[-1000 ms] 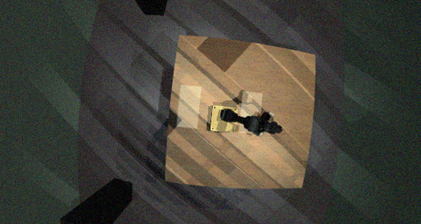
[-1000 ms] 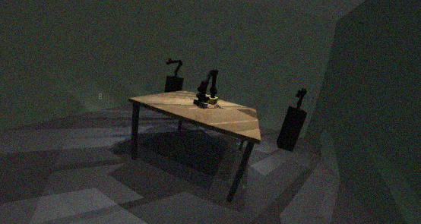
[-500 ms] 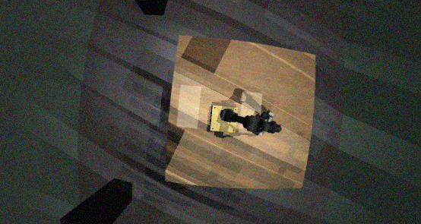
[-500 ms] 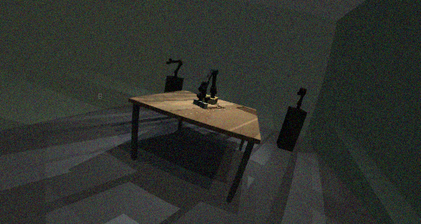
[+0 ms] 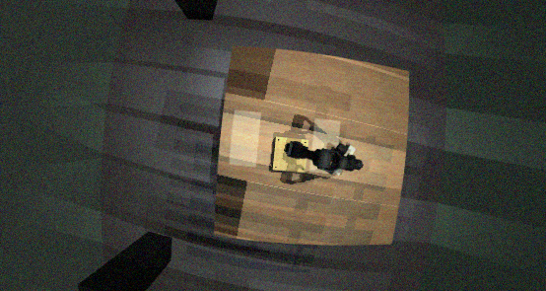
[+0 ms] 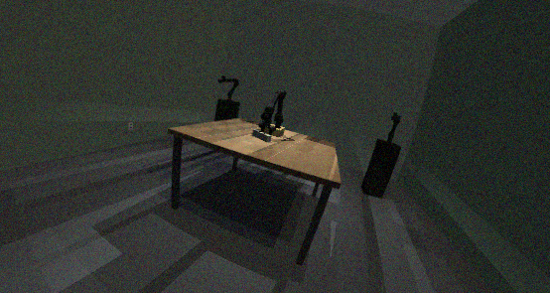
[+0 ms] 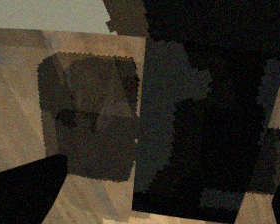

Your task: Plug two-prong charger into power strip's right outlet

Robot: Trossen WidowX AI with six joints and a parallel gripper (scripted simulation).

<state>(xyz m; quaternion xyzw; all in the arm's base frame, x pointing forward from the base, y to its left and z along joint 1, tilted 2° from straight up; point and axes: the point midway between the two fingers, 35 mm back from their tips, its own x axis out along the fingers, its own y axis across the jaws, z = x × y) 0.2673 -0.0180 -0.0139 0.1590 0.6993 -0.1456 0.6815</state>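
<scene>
Right now the black charger is 40 mm ahead of my gripper tip, 20 mm to the right of it and 10 mm above it.
</scene>
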